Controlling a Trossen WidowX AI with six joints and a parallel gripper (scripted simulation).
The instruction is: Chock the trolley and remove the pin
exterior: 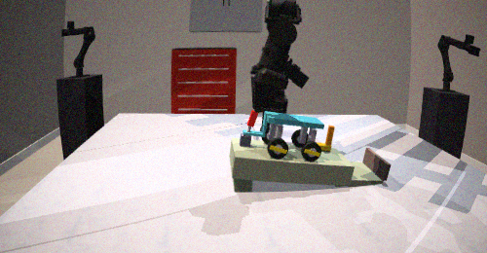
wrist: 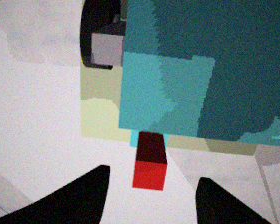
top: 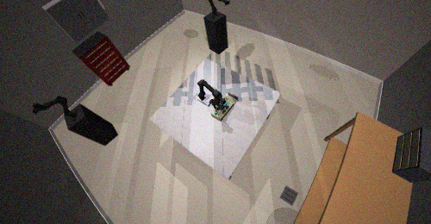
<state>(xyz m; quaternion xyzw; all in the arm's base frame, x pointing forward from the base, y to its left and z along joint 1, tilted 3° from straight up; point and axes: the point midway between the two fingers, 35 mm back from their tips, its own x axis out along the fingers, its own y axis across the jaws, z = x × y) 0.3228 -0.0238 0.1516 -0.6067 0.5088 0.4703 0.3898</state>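
My gripper tip is now 4 cm above the red-headed stop pin and 1 cm to the left of it. Also, from my gripper tip: pale green ramp (12 cm below, 9 cm to the left); yellow chock (17 cm to the left, 9 cm below, 6 cm behind); trolley (8 cm to the left, 6 cm below).
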